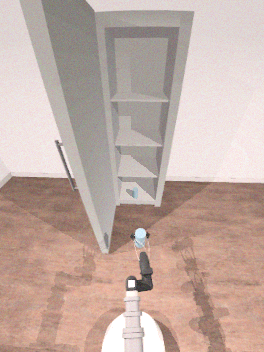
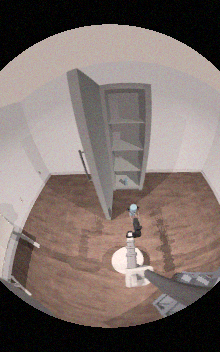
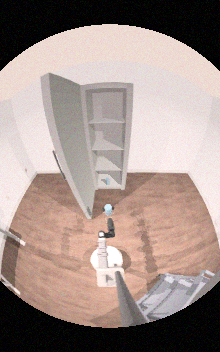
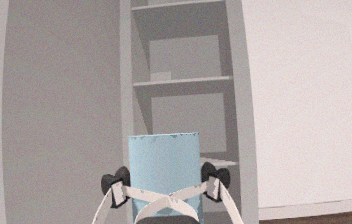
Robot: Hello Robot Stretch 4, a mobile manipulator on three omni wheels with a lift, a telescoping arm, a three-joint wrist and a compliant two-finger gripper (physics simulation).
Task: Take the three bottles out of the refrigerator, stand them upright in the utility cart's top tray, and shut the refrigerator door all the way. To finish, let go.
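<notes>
My gripper [image 1: 140, 235] [image 2: 133, 208] [image 3: 108, 209] [image 4: 166, 177] is shut on a light-blue bottle [image 1: 140, 241] [image 4: 164, 160], held upright in front of the refrigerator [image 1: 182, 60] [image 2: 147, 115] [image 3: 129, 115] [image 4: 245, 100], outside it. Another blue bottle [image 1: 135, 192] [image 2: 123, 181] [image 3: 107, 180] stands on the refrigerator's bottom level. A third bottle cannot be made out. The refrigerator door [image 1: 82, 115] [image 2: 92, 135] [image 3: 70, 135] [image 4: 60, 110] stands wide open at the left. The grey utility cart [image 3: 172, 295] shows in part at the lower right; its tray contents are unclear.
The open door's lower front corner reaches out left of the held bottle. The door handle [image 1: 66, 165] is on its outer side. White furniture [image 2: 6, 242] shows at the left edge. My mast [image 3: 127, 300] crosses in front of part of the cart.
</notes>
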